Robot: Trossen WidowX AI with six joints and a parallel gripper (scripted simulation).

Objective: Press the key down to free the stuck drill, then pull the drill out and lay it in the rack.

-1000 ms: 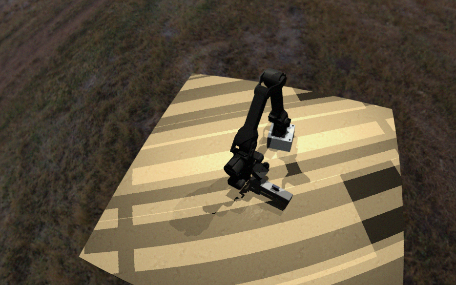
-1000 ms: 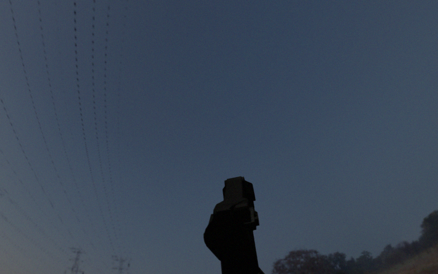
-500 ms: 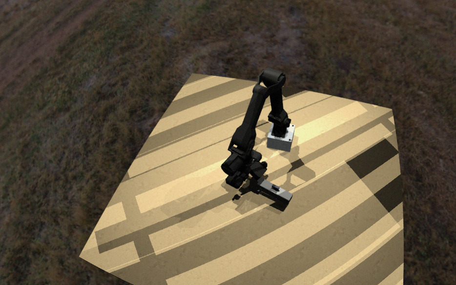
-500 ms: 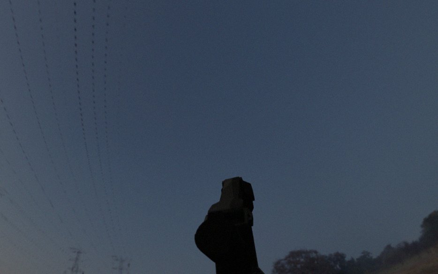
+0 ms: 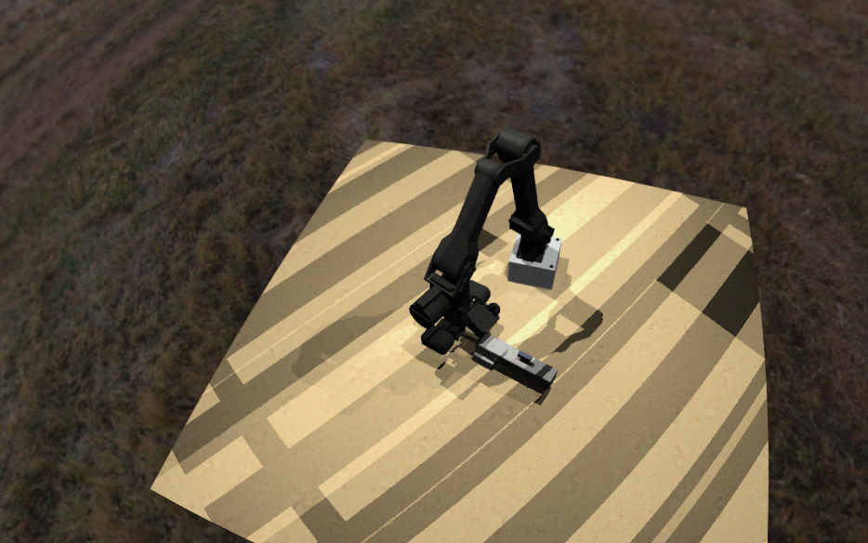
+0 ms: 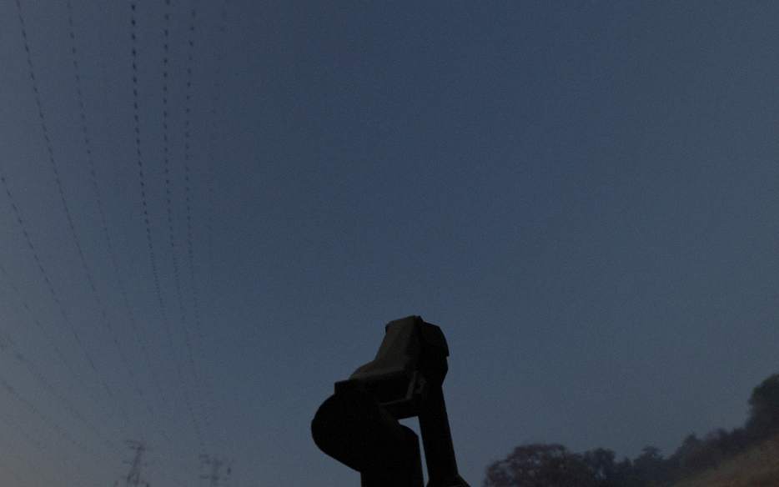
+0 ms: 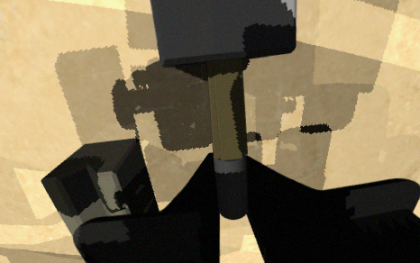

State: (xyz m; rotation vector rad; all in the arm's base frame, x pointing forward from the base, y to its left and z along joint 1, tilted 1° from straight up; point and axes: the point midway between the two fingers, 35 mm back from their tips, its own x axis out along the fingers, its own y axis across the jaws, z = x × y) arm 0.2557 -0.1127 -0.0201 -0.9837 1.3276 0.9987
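Now: gripper tip 20 mm short of the drill, 50 mm to the right of it and 30 mm below it. Also, from my gripper tip: grey housing (40 mm ahead, 140 mm to the left, 20 mm above); dark key (50 mm ahead, 160 mm to the left, 30 mm above); grey rack (80 mm behind).
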